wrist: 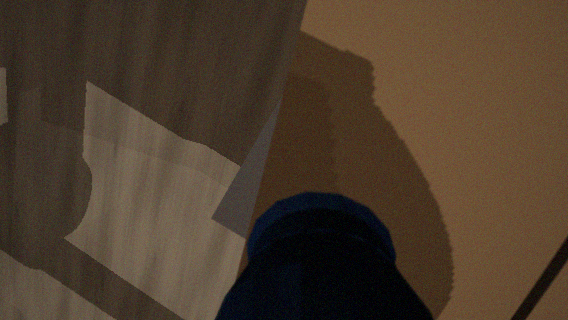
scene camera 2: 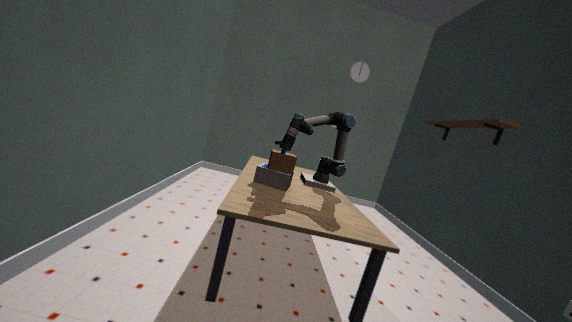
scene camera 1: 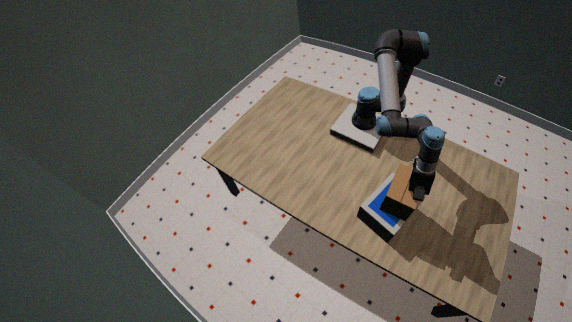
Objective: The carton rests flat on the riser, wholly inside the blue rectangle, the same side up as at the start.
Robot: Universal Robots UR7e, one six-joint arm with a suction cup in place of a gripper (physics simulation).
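Places are measured from the arm's base along level axes (x left, y back, z up), in metres.
Where they show: hand at its tool point: (wrist: 307,216) (scene camera 2: 281,155); arm's base at its link origin: (scene camera 2: 320,180) (scene camera 1: 363,121).
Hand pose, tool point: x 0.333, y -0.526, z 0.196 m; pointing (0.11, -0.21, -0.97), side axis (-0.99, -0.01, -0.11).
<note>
Each offset is from my tool point to the top centre of the thing. Level surfaces: height alone.
The orange-brown carton @[dx -0.049, dy +0.028, dz +0.014 m] (scene camera 1: 398,186) (scene camera 2: 283,162) (wrist: 480,115) hangs on my suction cup (scene camera 2: 283,151) (wrist: 322,215), which is on its top face. In scene camera 1 the carton covers the right part of the riser @[dx -0.072, dy +0.008, dz -0.118 m] (scene camera 1: 374,223) (scene camera 2: 272,179). The blue rectangle @[dx -0.072, dy +0.008, dz -0.118 m] (scene camera 1: 381,211) (scene camera 2: 265,166) shows to its left and front. In the wrist view a grey corner of the riser (wrist: 242,197) sticks out past the carton's edge, with no blue showing there. The carton looks nearly level in scene camera 2. Whether its underside touches the riser is hidden.
The wooden table @[dz -0.239 m] (scene camera 1: 280,135) (scene camera 2: 240,200) carries the riser and the arm's white base plate (scene camera 1: 352,131) (scene camera 2: 320,184), which lies behind the riser in scene camera 1. A wall shelf (scene camera 2: 472,123) is at the right in scene camera 2. The arm's shadow falls across the table.
</note>
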